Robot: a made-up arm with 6 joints. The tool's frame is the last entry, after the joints.
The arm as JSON. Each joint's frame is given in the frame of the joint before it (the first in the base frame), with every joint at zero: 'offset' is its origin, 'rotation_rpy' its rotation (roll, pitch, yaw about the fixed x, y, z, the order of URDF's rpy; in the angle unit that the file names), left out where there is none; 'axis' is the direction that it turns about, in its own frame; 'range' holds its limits. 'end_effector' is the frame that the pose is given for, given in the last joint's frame.
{
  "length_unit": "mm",
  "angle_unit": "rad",
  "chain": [
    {
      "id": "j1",
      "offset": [
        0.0,
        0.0,
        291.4
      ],
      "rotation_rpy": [
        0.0,
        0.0,
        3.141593
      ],
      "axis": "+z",
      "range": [
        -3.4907,
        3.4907
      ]
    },
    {
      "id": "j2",
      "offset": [
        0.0,
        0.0,
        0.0
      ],
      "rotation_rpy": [
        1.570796,
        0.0,
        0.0
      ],
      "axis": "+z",
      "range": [
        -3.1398,
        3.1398
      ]
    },
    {
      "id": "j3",
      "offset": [
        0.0,
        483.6,
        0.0
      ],
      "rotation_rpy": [
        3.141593,
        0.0,
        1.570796
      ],
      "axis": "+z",
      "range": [
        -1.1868,
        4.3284
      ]
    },
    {
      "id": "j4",
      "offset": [
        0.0,
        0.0,
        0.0
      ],
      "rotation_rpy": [
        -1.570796,
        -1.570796,
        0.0
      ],
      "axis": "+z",
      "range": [
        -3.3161,
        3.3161
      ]
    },
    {
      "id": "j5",
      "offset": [
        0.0,
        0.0,
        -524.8
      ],
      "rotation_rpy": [
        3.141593,
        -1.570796,
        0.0
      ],
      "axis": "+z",
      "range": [
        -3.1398,
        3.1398
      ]
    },
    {
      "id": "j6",
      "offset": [
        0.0,
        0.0,
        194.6
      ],
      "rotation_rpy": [
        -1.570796,
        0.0,
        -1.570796
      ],
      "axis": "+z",
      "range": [
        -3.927,
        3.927
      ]
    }
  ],
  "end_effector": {
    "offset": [
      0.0,
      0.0,
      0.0
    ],
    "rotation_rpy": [
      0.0,
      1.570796,
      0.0
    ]
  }
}
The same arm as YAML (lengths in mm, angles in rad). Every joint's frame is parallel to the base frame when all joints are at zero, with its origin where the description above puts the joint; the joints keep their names.
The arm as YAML. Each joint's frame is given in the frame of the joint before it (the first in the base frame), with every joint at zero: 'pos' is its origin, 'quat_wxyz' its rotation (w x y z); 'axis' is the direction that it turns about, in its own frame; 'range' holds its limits. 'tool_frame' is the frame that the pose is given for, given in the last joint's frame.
length_unit: mm
angle_unit: rad
joints:
  - joint: j1
    pos: [0.0, 0.0, 291.4]
    quat_wxyz: [1.0, 0.0, 0.0, 0.0]
    axis: [0.0, 0.0, 1.0]
    range: [-3.4907, 3.4907]
  - joint: j2
    pos: [0.0, 0.0, 0.0]
    quat_wxyz: [1.0, 0.0, 0.0, 0.0]
    axis: [0.0, 1.0, 0.0]
    range: [-3.1398, 3.1398]
  - joint: j3
    pos: [0.0, 0.0, 483.6]
    quat_wxyz: [1.0, 0.0, 0.0, 0.0]
    axis: [0.0, -1.0, 0.0]
    range: [-1.1868, 4.3284]
  - joint: j4
    pos: [0.0, 0.0, 0.0]
    quat_wxyz: [1.0, 0.0, 0.0, 0.0]
    axis: [-1.0, 0.0, 0.0]
    range: [-3.3161, 3.3161]
  - joint: j5
    pos: [524.8, 0.0, 0.0]
    quat_wxyz: [1.0, 0.0, 0.0, 0.0]
    axis: [0.0, -1.0, 0.0]
    range: [-3.1398, 3.1398]
  - joint: j6
    pos: [0.0, -194.6, 0.0]
    quat_wxyz: [1.0, 0.0, 0.0, 0.0]
    axis: [-1.0, 0.0, 0.0]
    range: [-3.927, 3.927]
tool_frame:
  pos: [0.0, 0.0, 0.0]
  quat_wxyz: [1.0, 0.0, -0.000001, 0.000001]

